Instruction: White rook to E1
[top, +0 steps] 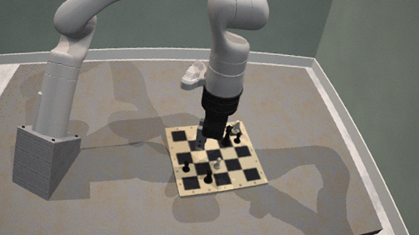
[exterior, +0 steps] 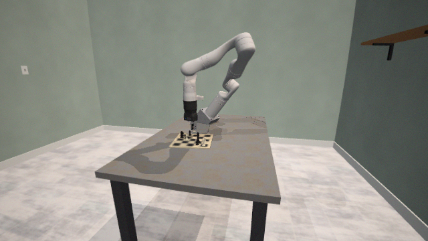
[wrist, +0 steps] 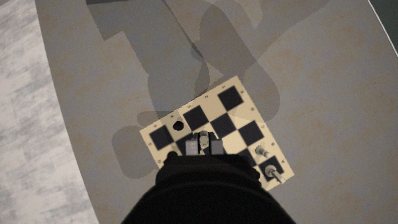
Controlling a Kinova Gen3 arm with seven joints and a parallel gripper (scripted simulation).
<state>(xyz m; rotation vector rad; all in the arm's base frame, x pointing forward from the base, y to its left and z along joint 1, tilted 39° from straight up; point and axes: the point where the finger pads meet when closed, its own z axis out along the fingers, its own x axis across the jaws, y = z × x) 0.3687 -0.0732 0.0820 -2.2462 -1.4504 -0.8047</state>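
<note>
Right now my hand is 40 mm short of the small chessboard, 10 mm to the right of it and 70 mm above it. Also, from my hand: rook (10 mm below).
</note>
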